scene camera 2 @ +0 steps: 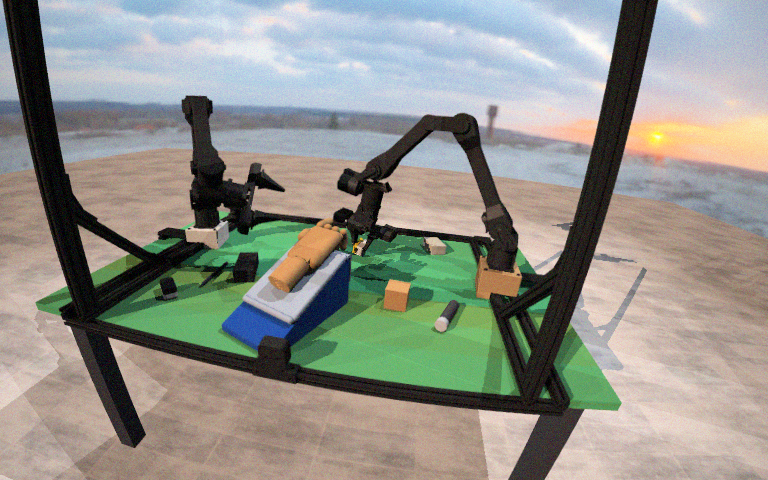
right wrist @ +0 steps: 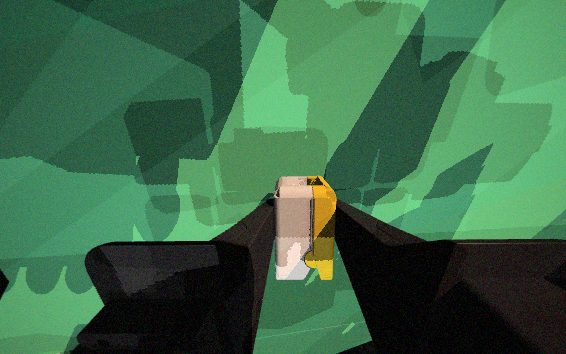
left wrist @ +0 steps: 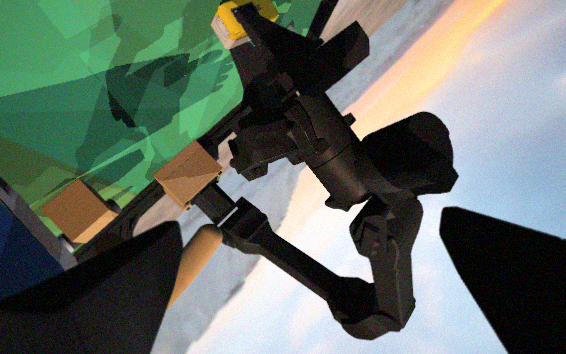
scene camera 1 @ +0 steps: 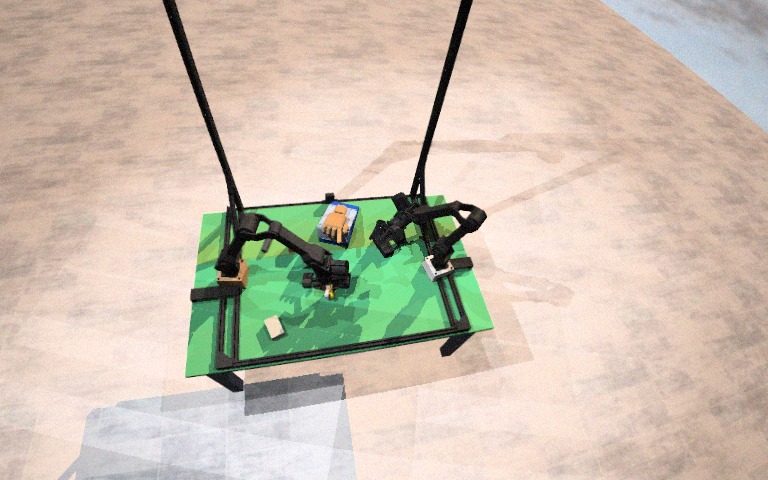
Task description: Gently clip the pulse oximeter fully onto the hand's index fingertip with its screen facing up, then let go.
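Seen in the pictures: left gripper, fingertip midpoint: (scene camera 2: 282,204) (left wrist: 311,227) (scene camera 1: 373,241); right gripper, fingertip midpoint: (scene camera 2: 359,249) (right wrist: 302,205) (left wrist: 233,20) (scene camera 1: 330,290); left arm's base, link origin: (scene camera 2: 207,225) (scene camera 1: 439,263); right arm's base, link origin: (scene camera 2: 500,265) (left wrist: 203,191) (scene camera 1: 230,269).
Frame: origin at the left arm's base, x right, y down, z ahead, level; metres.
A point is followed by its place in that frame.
Observation:
The pulse oximeter (scene camera 1: 329,292) {y 0.013, x 0.039, z 0.494 m} (scene camera 2: 359,247) {y 0.022, x 0.076, z 0.483 m} (left wrist: 245,21) (right wrist: 294,215) {y 0.019, x 0.067, z 0.489 m}, white on one half and yellow on the other, is between the fingers of my right gripper (right wrist: 302,205) {y 0.036, x 0.059, z 0.484 m}, which is shut on it above the table. In the right wrist view its white half is at the left and its yellow half at the right; its screen cannot be made out. The tan hand (scene camera 1: 338,217) {y -0.082, x 0.321, z 0.357 m} (scene camera 2: 317,246) {y -0.084, x 0.333, z 0.383 m} lies palm down on a sloped support, apart from the oximeter. One of its fingers (left wrist: 196,257) shows in the left wrist view. My left gripper (left wrist: 311,227) {y -0.115, x 0.136, z 0.273 m} (scene camera 2: 264,208) is open and empty, beside the hand.
The blue and grey wedge (scene camera 2: 322,312) {y 0.034, x 0.399, z 0.399 m} bears the hand. An orange cube (scene camera 2: 397,296) {y 0.021, x 0.349, z 0.560 m} (left wrist: 76,210) {y 0.032, x 0.316, z 0.541 m} and a dark cylinder (scene camera 2: 447,315) {y 0.033, x 0.404, z 0.662 m} lie on one side, a black box (scene camera 2: 245,267) {y 0.025, x 0.230, z 0.192 m} and a thin dark stick (scene camera 2: 213,274) {y 0.052, x 0.225, z 0.104 m} on the other. A white block (scene camera 1: 274,326) {y 0.029, x -0.017, z 0.735 m} (scene camera 2: 434,245) {y 0.029, x 0.019, z 0.727 m} lies near the table's edge.

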